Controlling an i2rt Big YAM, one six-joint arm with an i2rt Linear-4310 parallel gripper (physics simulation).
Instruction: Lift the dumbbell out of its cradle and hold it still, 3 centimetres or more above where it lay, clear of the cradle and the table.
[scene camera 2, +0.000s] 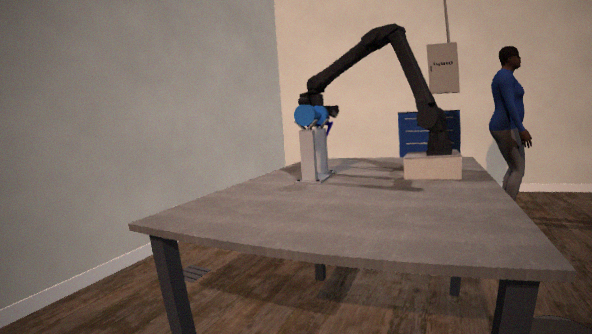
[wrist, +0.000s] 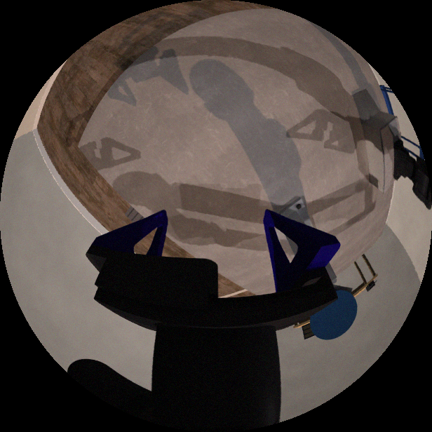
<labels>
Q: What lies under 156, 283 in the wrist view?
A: The gripper.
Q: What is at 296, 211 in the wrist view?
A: A grey cradle.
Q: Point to a blue dumbbell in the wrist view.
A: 333, 320
</labels>
